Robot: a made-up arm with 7 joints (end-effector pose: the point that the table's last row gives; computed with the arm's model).
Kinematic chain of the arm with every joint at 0, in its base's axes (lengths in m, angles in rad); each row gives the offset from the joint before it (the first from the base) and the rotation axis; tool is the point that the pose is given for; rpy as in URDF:
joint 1: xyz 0 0 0.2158 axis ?
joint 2: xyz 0 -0.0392 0.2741 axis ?
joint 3: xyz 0 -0.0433 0.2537 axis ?
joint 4: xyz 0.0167 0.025 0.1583 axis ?
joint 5: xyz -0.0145 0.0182 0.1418 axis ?
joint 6: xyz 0 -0.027 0.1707 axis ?
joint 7: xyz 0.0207 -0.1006 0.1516 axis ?
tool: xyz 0 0 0 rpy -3.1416 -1.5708 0
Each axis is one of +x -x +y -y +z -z.
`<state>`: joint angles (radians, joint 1 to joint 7).
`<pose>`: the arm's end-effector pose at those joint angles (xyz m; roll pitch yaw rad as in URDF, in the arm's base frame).
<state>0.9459 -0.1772 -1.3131 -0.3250 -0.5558 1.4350 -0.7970</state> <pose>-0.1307 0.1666 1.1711 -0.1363 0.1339 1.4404</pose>
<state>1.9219 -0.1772 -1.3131 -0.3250 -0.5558 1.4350 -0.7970</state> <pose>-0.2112 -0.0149 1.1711 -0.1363 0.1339 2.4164</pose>
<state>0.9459 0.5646 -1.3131 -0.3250 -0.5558 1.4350 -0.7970</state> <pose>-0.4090 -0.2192 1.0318 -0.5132 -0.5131 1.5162</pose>
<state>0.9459 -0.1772 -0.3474 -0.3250 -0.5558 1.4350 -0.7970</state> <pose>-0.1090 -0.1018 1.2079 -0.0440 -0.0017 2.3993</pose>
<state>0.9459 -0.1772 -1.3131 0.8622 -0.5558 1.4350 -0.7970</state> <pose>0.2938 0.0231 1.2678 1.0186 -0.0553 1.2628</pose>
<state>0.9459 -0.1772 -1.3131 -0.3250 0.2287 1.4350 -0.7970</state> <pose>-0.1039 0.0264 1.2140 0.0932 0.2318 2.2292</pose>
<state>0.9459 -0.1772 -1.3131 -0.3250 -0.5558 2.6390 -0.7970</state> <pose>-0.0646 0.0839 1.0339 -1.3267 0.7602 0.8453</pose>
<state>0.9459 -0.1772 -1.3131 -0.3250 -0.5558 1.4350 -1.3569</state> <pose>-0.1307 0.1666 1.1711 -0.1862 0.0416 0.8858</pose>
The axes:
joint 1: +z
joint 2: -y
joint 3: +z
joint 4: +y
joint 5: +z
joint 6: -y
joint 7: +x

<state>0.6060 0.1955 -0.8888 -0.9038 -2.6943 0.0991 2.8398</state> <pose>-0.3894 0.1225 1.0940 3.0843 0.6839 0.1609</pose>
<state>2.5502 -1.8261 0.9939 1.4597 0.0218 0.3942 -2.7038</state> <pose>-0.4910 0.0120 0.0438 1.6087 -1.0697 0.5163</pose>
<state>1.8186 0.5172 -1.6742 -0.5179 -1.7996 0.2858 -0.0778</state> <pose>-0.1642 -0.3088 1.2040 -2.6038 -1.1846 -2.3589</pose>
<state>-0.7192 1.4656 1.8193 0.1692 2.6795 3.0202 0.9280</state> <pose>-0.4330 0.3790 0.3843 -1.2189 0.9368 -0.4847</pose>
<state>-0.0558 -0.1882 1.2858 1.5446 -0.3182 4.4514 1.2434</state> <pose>0.2614 0.1299 0.7867 1.2809 0.1765 -0.4300</pose>
